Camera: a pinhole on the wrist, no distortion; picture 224 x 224 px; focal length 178.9 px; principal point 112.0 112.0 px. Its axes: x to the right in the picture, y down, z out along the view. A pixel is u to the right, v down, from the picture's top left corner.
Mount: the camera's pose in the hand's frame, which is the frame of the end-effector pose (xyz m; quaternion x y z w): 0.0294 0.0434 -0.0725 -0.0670 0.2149 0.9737 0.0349
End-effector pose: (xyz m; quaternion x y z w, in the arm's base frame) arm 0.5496 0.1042 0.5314 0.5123 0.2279 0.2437 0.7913
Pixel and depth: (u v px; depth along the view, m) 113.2 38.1 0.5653
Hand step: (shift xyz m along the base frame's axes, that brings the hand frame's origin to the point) 0.1181 -0.0712 0.5830
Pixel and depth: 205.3 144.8 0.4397
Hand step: -0.0271 -0.3252 0.3007
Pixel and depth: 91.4 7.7 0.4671
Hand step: 0.1168 0.0374 0.5314
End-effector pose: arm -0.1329 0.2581 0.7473 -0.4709 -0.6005 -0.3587 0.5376
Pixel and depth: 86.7 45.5 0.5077
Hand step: 0.3095 0.4345 -0.0252
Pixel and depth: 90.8 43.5 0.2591
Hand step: 0.1926 0.1954 0.0002
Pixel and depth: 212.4 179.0 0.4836
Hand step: -0.0390 0.3447 -0.3797
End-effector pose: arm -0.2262 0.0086 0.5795 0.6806 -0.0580 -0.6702 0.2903
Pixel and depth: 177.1 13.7 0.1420
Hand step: 0.0373 -0.1358 0.1111
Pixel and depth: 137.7 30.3 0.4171
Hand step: -0.0864 -0.3658 0.2533
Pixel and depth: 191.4 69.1 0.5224
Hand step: -0.1981 -0.3019 0.4217
